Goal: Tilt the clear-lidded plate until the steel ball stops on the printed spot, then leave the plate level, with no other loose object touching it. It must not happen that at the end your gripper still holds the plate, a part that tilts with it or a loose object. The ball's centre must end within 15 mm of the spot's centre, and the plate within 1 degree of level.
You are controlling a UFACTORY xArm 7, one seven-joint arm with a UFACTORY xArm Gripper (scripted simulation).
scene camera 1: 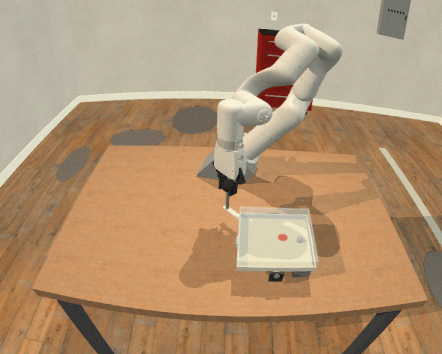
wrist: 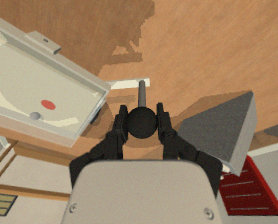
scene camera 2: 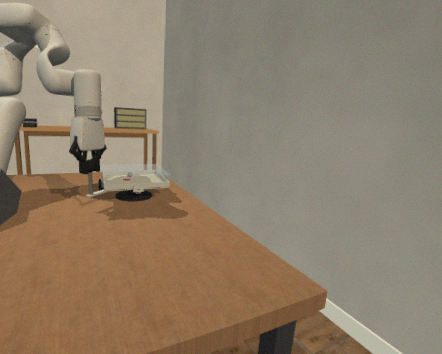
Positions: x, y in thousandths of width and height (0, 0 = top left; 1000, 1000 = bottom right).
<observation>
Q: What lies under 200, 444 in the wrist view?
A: A clear-lidded plate.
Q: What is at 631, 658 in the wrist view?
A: The gripper.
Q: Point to a clear-lidded plate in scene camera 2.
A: At 311, 501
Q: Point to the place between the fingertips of the gripper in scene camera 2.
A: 202, 487
</observation>
